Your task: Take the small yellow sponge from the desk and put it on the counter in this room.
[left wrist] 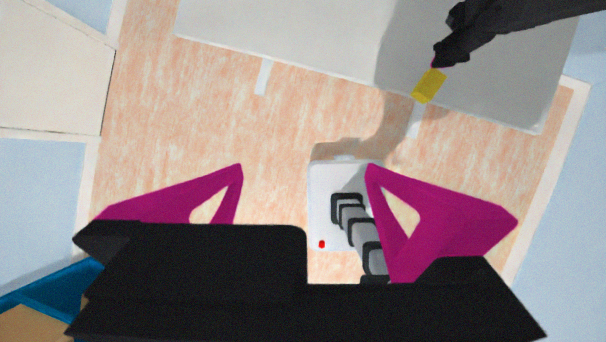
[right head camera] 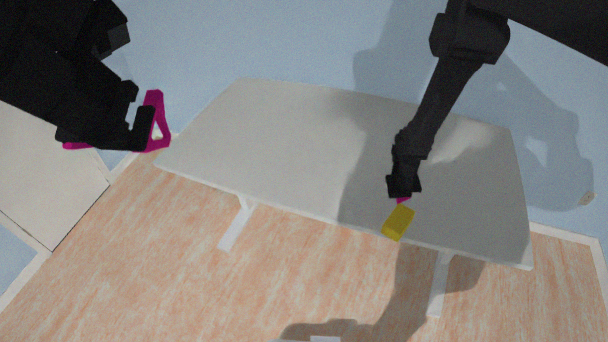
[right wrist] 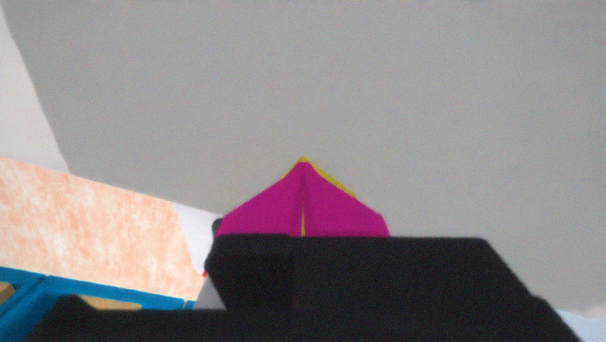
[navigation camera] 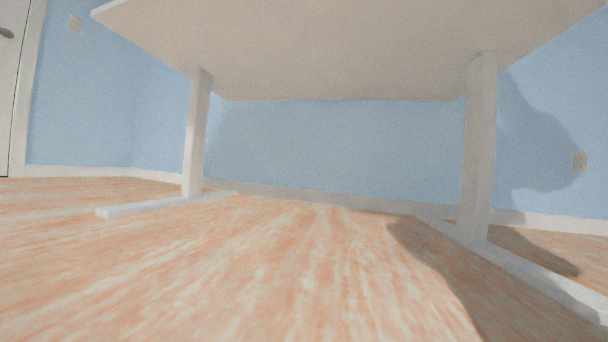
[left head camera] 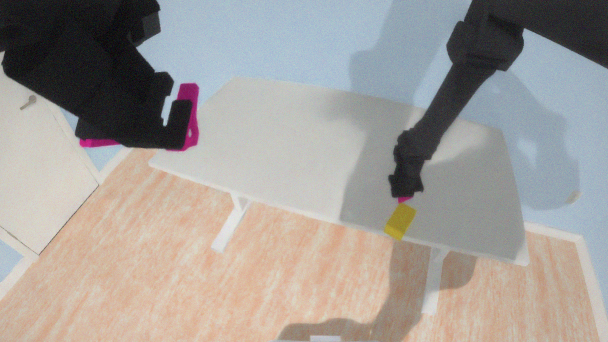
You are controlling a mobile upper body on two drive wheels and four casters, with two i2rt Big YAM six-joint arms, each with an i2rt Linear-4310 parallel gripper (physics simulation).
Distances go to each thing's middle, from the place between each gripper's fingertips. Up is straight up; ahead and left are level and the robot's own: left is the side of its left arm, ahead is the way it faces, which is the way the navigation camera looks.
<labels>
I see the yellow sponge (right head camera: 394, 227) 70 mm behind my right hand and 10 mm below it.
Right now my left hand is 54 cm above the yellow sponge, 44 cm to the left of it and 26 cm short of it.
</labels>
